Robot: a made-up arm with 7 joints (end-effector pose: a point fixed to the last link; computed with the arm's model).
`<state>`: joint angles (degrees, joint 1 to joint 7).
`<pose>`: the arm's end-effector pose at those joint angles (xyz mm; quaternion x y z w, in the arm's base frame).
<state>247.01 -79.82 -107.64 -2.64 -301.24 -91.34 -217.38</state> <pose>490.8 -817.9 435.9 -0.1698 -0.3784 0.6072 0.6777</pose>
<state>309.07 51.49 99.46 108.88 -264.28 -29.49 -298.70</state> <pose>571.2 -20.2 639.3 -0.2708 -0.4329 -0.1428 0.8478</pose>
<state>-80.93 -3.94 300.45 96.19 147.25 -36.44 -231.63</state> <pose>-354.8 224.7 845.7 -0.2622 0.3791 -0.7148 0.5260</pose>
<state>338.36 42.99 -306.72 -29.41 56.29 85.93 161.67</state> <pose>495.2 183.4 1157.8 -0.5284 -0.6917 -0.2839 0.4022</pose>
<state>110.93 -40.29 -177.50 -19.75 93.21 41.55 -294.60</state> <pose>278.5 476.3 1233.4 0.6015 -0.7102 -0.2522 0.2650</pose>
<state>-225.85 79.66 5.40 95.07 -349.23 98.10 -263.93</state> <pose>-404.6 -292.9 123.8 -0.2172 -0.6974 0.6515 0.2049</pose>
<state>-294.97 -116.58 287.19 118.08 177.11 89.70 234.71</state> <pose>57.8 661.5 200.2 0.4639 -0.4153 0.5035 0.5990</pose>
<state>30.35 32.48 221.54 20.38 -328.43 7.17 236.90</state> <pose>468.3 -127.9 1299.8 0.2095 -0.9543 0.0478 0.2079</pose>
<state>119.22 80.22 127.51 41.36 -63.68 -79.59 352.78</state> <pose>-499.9 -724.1 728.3 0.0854 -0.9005 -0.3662 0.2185</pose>
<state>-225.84 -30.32 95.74 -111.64 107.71 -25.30 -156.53</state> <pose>412.2 -183.9 778.0 -0.3698 -0.6294 -0.4921 0.4742</pose>
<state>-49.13 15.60 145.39 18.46 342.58 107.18 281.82</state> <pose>165.5 -51.1 1208.9 -0.5351 0.0571 0.1918 0.8208</pose>
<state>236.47 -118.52 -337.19 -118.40 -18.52 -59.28 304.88</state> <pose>25.6 -136.5 -77.4 -0.1571 0.7956 -0.5787 0.0862</pose>
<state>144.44 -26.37 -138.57 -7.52 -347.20 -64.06 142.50</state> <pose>186.8 306.6 1289.6 -0.2399 0.8428 -0.3400 0.3413</pose>
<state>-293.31 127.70 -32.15 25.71 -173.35 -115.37 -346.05</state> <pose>279.4 -431.4 -325.4 0.6067 0.3720 -0.2661 0.6502</pose>
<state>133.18 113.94 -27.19 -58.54 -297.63 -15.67 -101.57</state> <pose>-773.6 -547.1 345.3 -0.6606 0.6275 -0.1031 0.3991</pose>
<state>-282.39 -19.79 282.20 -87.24 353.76 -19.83 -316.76</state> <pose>-533.6 162.8 866.5 -0.5775 0.0360 -0.7964 0.1761</pose>
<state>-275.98 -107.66 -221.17 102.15 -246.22 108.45 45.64</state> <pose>-155.9 464.9 -146.1 -0.1268 -0.4764 0.5738 0.6541</pose>
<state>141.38 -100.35 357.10 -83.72 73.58 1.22 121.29</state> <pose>408.0 400.2 -250.8 -0.0390 0.0278 -0.8938 0.4458</pose>
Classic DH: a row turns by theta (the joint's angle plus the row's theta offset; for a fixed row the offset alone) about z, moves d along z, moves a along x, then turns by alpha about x. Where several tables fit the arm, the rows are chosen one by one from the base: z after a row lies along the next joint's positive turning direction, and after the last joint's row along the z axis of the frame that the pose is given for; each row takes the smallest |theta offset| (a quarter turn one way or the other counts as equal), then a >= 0, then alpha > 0; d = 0 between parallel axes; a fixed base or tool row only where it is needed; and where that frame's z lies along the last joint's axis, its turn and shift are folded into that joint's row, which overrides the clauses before.
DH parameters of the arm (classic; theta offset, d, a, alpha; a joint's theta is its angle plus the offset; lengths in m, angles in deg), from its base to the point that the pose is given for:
base (fixed): 0 0 0 180
joint 1: 0 -0.3412 0 90
joint 2: 0 -0.0143 0 -90
joint 3: 0 -0.6122 0 90
joint 4: 0 -0.0163 0 -90
joint 5: 0 -0.3414 0 90
joint 6: 0 -0.0004 0 -90
joint 7: 0 -0.1434 0 0

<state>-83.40 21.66 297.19 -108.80 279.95 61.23 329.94</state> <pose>306.8 -107.9 908.7 -0.0315 0.8233 0.5642 0.0540</pose>
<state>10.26 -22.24 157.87 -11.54 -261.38 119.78 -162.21</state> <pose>-286.3 196.3 1155.0 0.2098 -0.4031 0.7553 0.4722</pose>
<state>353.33 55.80 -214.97 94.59 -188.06 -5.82 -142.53</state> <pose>267.1 -249.5 988.3 0.1105 0.8759 0.3974 0.2502</pose>
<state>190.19 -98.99 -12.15 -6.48 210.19 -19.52 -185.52</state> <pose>1069.4 -135.3 167.1 -0.0919 -0.7214 0.0519 0.6844</pose>
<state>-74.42 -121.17 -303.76 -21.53 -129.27 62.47 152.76</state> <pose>-423.2 -706.4 -204.7 -0.4075 0.5964 -0.3783 0.5789</pose>
